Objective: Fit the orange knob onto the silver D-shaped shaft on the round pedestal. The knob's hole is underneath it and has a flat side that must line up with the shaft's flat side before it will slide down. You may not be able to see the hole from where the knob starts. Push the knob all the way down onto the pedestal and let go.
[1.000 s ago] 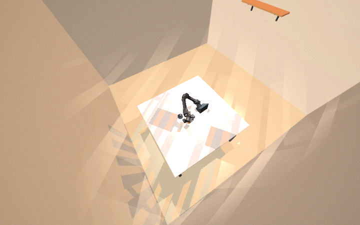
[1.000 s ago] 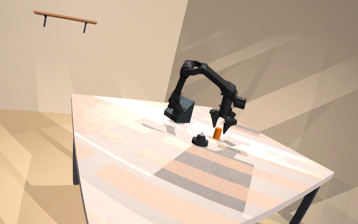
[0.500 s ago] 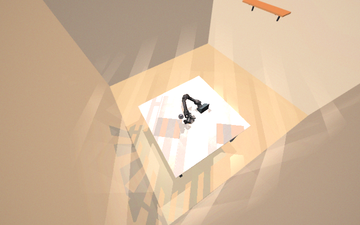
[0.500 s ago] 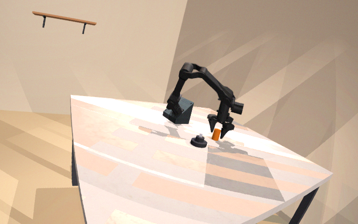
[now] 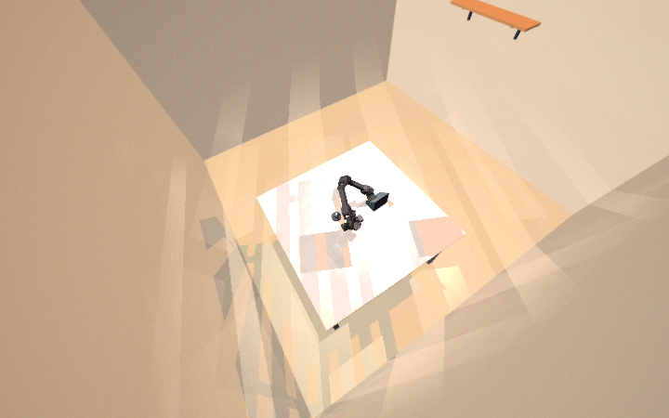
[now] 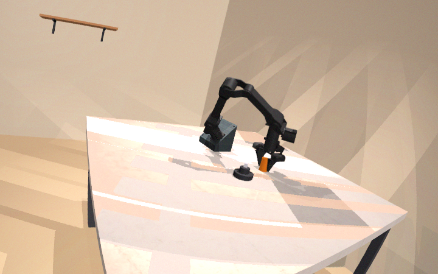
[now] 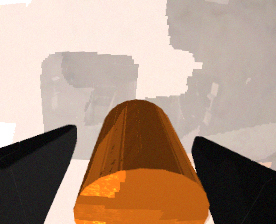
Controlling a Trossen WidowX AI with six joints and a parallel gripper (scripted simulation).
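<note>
Right now the round pedestal is 16 cm to the right of my gripper tip, 5 cm ahead of it and 2 cm above it. Also, from my gripper tip: orange knob 3 cm above.
</note>
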